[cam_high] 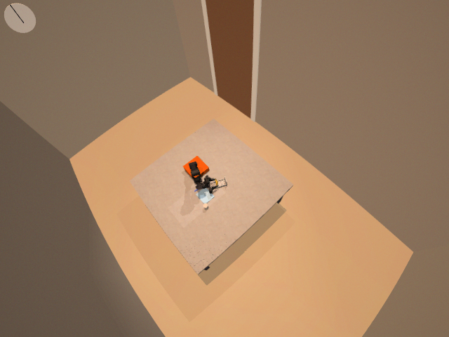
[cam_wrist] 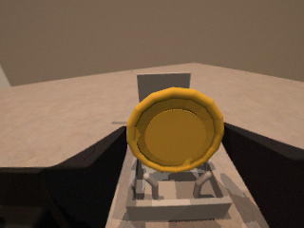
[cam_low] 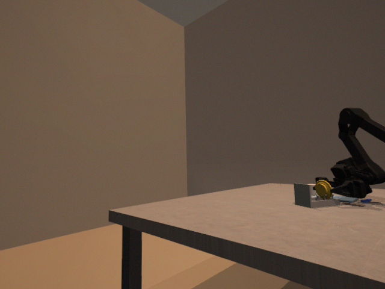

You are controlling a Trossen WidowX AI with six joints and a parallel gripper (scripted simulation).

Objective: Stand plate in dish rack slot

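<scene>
The plate lies 1 cm to the right of my gripper tip. From my gripper tip the other things lie so: blue spoon 13 cm behind, 16 cm to the right, 5 cm below; light blue mat 3 cm behind, 17 cm to the right, 5 cm below; dish rack 2 cm ahead, 2 cm to the left, 3 cm below.
</scene>
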